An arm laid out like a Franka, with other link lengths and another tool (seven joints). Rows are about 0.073 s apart.
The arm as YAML. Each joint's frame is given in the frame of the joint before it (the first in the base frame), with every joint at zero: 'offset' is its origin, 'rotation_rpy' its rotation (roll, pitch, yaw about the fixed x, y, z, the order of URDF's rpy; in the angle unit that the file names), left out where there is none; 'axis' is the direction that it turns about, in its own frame. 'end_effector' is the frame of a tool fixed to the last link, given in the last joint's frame.
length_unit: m
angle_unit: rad
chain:
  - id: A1
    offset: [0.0, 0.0, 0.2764]
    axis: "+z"
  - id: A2
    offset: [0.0, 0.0, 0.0]
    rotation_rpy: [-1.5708, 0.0, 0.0]
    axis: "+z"
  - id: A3
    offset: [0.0, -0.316, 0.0]
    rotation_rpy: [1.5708, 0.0, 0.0]
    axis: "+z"
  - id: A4
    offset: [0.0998, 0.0, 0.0]
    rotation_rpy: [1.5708, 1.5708, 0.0]
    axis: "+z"
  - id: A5
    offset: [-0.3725, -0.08, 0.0]
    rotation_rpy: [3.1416, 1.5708, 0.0]
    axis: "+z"
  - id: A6
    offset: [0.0, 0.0, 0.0]
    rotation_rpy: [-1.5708, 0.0, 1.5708]
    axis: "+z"
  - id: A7
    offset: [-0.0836, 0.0, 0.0]
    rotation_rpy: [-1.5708, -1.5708, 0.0]
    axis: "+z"
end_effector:
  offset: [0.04, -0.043, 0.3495]
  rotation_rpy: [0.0, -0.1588, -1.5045]
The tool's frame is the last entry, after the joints.
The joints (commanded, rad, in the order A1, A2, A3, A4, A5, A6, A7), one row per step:
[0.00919, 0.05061, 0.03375, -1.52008, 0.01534, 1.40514, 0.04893]
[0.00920, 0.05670, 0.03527, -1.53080, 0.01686, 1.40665, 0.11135]
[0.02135, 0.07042, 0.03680, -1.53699, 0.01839, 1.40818, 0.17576]
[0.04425, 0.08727, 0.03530, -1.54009, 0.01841, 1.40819, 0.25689]
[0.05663, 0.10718, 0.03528, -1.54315, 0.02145, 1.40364, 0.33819]
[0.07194, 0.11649, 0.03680, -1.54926, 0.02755, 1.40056, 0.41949]
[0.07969, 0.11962, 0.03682, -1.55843, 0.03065, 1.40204, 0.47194]
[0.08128, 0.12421, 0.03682, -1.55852, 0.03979, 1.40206, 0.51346]
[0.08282, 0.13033, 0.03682, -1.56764, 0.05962, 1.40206, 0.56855]
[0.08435, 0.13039, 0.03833, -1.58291, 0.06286, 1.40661, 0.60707]
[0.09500, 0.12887, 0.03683, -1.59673, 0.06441, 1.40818, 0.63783]
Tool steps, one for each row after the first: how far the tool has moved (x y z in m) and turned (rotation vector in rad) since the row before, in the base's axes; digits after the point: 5 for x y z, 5 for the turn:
[-0.00498, -0.00130, -0.00756, -0.00965, 0.01599, -0.05997]
[-0.00375, 0.00546, -0.00962, -0.01104, 0.01909, -0.04962]
[-0.00444, 0.00860, -0.00969, -0.01778, 0.02044, -0.05793]
[-0.00671, 0.00479, -0.01131, -0.01748, 0.02797, -0.06682]
[-0.00757, 0.00836, -0.00663, -0.01600, 0.01925, -0.06222]
[-0.00536, 0.00348, -0.00458, -0.01216, 0.01125, -0.04307]
[-0.00271, 0.00305, -0.00219, -0.00287, 0.00599, -0.03930]
[-0.00702, 0.00632, -0.00647, 0.00207, 0.01856, -0.05352]
[-0.00573, 0.00152, -0.00520, -0.00959, 0.01222, -0.03434]
[-0.00603, 0.00407, -0.00381, -0.00972, 0.01168, -0.02031]

